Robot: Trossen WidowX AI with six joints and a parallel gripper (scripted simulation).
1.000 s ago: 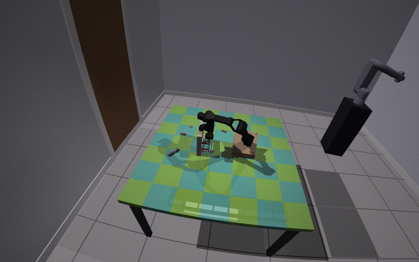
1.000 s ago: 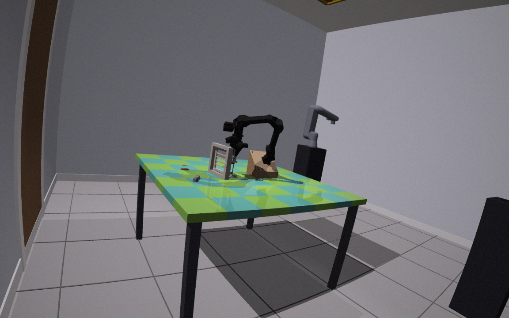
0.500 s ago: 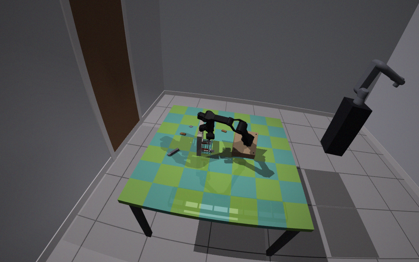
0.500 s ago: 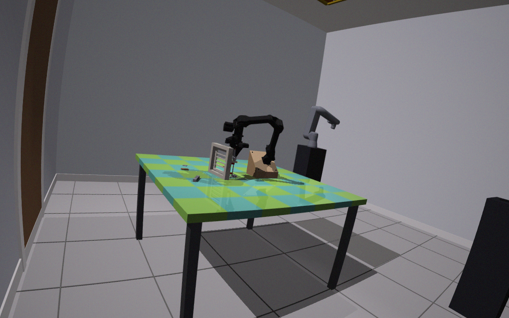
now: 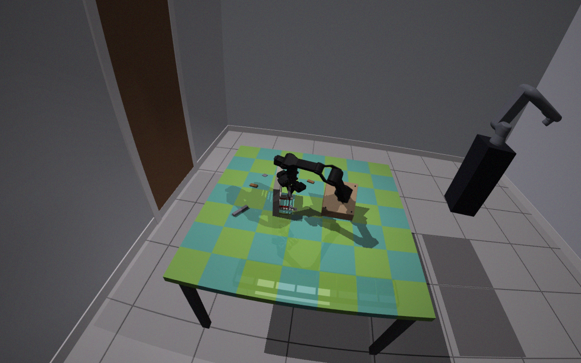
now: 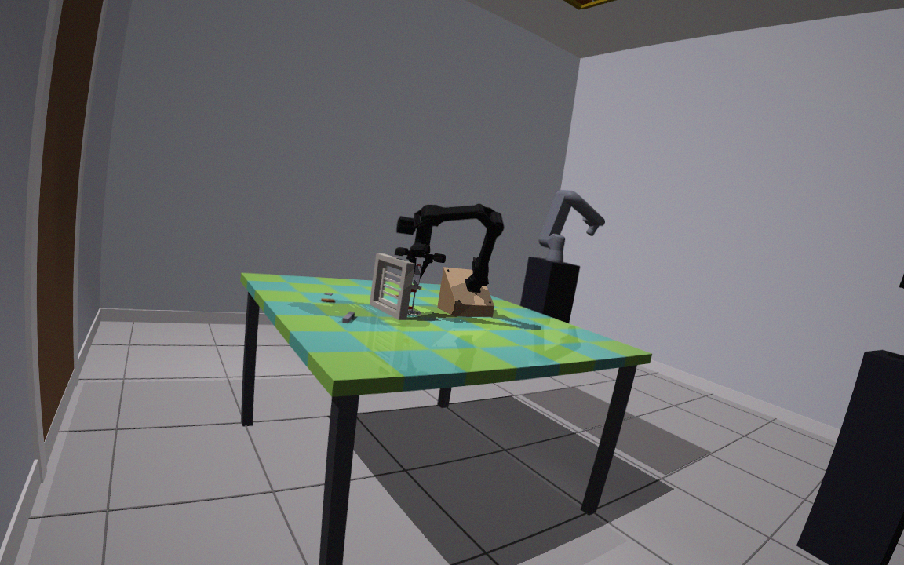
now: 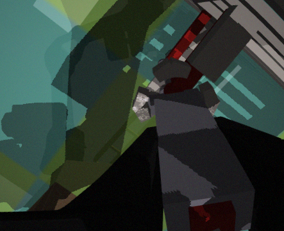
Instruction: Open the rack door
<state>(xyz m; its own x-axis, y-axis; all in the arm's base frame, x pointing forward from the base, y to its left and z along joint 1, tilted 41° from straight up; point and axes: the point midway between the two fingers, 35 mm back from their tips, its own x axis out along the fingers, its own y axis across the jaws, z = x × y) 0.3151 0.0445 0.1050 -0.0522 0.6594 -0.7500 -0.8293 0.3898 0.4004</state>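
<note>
My gripper tip is now 10 mm to the left of the upright handle and 30 mm above it. Round my gripper tip: brown block (290 mm ahead, 160 mm to the right, 140 mm below); grey bar (280 mm ahead, 100 mm to the left, 140 mm below).
</note>
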